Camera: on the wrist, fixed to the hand. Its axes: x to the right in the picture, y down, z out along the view.
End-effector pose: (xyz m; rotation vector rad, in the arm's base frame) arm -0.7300 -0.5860 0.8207 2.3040 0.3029 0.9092
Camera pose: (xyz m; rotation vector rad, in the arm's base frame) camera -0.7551 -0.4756 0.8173 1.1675 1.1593 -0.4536
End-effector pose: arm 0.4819 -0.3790 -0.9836 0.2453 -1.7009 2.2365
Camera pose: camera 0.4918 -0.2893 -0.9152 1.5390 -1.3016 0.6078
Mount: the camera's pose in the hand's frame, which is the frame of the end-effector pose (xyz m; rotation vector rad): 0.0262 -0.0869 -0.0677 -0.4819 -0.6057 -1.5439
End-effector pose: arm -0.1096 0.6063 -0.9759 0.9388 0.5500 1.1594
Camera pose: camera -0.1086 0.6445 -1.0825 0.1950 0.3032 -0.4001
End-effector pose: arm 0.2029 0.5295 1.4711 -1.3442 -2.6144 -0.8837
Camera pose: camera 0.1074 0.4740 1.4958 -0.5090 1.9391 0.6680
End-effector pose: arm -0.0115 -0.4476 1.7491 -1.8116 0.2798 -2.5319
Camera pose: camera -0.0758 -0.3560 1.7659 1.4914 0.3779 0.8155
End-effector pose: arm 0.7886 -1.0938 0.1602 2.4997 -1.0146 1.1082
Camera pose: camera 0.8213 -1.0124 0.2318 2.1704 0.6124 -0.3295
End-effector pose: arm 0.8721 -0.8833 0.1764 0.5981 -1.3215 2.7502
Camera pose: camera 0.8424 -0.7801 0.2122 1.5365 -0.8022 1.0042
